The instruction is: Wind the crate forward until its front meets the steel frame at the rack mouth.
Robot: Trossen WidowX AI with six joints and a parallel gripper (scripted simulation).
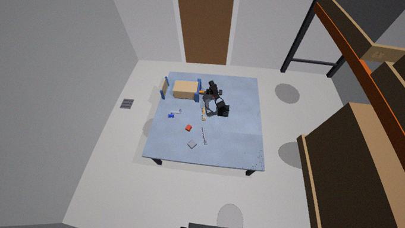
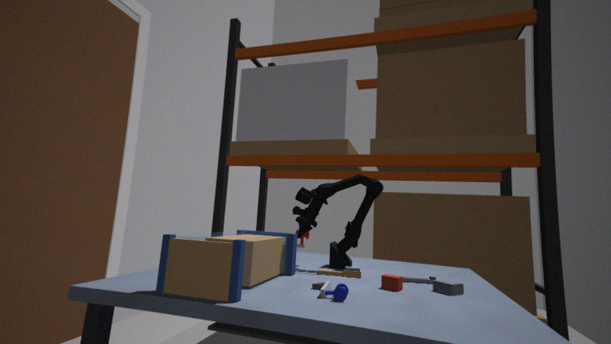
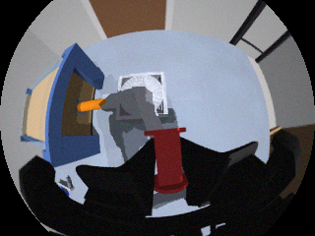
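The grey winch is 1 cm ahead of my gripper tip, 9 cm to the right of it and 10 cm below it. Also, from my gripper tip: blue frame (19 cm ahead, 9 cm to the right, 3 cm below); then winch handle (1 cm ahead, 2 cm to the right, 3 cm below); then red knob (2 cm to the left).
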